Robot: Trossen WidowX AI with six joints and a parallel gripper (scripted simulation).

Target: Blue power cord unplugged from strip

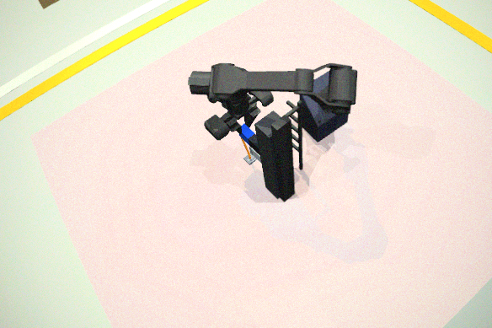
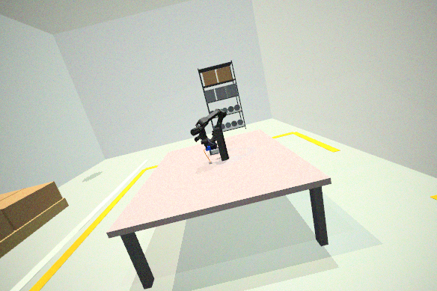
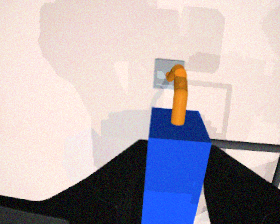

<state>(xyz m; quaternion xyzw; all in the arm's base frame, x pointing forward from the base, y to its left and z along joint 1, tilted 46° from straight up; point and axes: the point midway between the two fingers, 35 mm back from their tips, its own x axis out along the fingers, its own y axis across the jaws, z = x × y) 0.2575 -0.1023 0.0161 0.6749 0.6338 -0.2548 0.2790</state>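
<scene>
My gripper tip is now 3 cm to the right of the blue plug. The rest, counted from my gripper tip: grey plate: 15 cm below.
</scene>
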